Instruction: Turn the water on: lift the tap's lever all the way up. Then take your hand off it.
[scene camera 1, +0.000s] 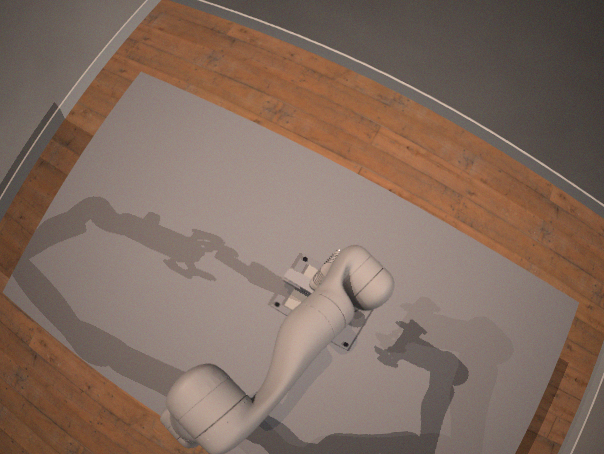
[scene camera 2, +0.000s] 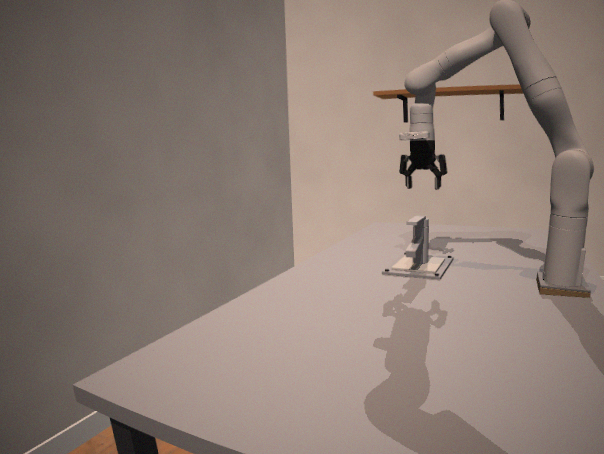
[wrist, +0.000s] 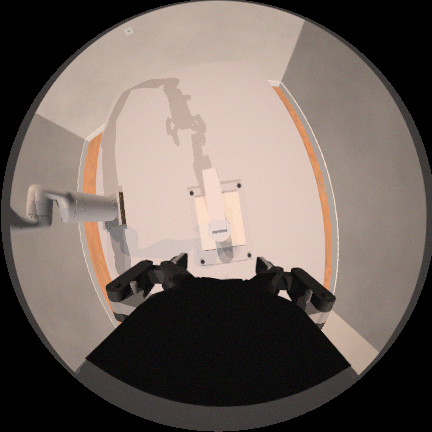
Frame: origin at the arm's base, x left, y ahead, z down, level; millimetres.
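Where they show: gripper, fingertip midpoint: (scene camera 2: 423, 189) (wrist: 221, 262); arm's base, origin of the base link: (scene camera 2: 560, 280) (wrist: 110, 208).
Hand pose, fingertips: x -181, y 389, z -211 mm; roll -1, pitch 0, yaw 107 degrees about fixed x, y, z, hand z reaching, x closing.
Observation:
Things, the pixels of their top centre, and the offset from my fingertips. "*": a spot on its surface instead. Level surfaces: height alone.
- grey upright column, surface spot: (scene camera 2: 426, 242) * dz +155, dx +47, dy -18 mm
- flat base plate, middle of its top: (scene camera 1: 325, 301) (wrist: 220, 224) (scene camera 2: 420, 262) dz +222, dx +33, dy +2 mm
- light bar, middle of its top: (wrist: 214, 204) (scene camera 1: 312, 286) (scene camera 2: 417, 218) dz +78, dx +79, dy +6 mm
- shorter-looking bar, surface spot: (scene camera 2: 413, 249) * dz +155, dx +148, dy +6 mm
- grey table, its level: dz +234 mm
The tap has a grey upright column (scene camera 2: 426, 242) on a flat base plate (scene camera 1: 350, 336) (scene camera 2: 410, 274) (wrist: 212, 260) with dark corner bolts. A light bar (scene camera 1: 299, 279) (scene camera 2: 416, 220) (wrist: 212, 195) sticks out near level from the column's top; it looks like the lever. A shorter-looking bar (scene camera 2: 413, 249) sticks out the same way lower down, like a spout. My gripper (scene camera 2: 423, 186) (wrist: 221, 262) is open and empty, pointing straight down. It hangs above the tap, apart from it. In scene camera 1 the arm hides the fingers and part of the tap.
The grey table (scene camera 1: 200, 150) (scene camera 2: 250, 350) carries the tap and the arm's base (scene camera 2: 565, 250), which stands to the right in scene camera 2. A wooden shelf (scene camera 2: 465, 91) is on the wall behind. A dark wall (scene camera 2: 150, 150) rises at the left.

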